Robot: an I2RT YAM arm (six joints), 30 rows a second.
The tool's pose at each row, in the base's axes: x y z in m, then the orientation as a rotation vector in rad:
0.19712, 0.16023, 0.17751, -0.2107, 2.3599, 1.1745
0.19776, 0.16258, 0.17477, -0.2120, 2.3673, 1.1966
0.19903, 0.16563, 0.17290, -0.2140, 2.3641, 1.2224
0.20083, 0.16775, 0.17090, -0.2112, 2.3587, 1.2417
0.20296, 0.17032, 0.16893, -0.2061, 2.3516, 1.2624
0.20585, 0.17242, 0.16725, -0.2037, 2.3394, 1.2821
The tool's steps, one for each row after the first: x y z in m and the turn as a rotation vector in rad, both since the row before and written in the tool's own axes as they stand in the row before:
0.00098, -0.00071, 0.00346, -0.0129, 0.0126, 0.0096
0.00001, 0.00007, 0.00380, -0.0182, 0.0053, 0.0064
-0.00048, -0.00082, 0.00329, -0.0136, 0.0000, 0.0062
-0.00076, -0.00069, 0.00374, -0.0146, -0.0018, 0.0074
-0.00160, -0.00105, 0.00345, -0.0158, -0.0050, 0.0035

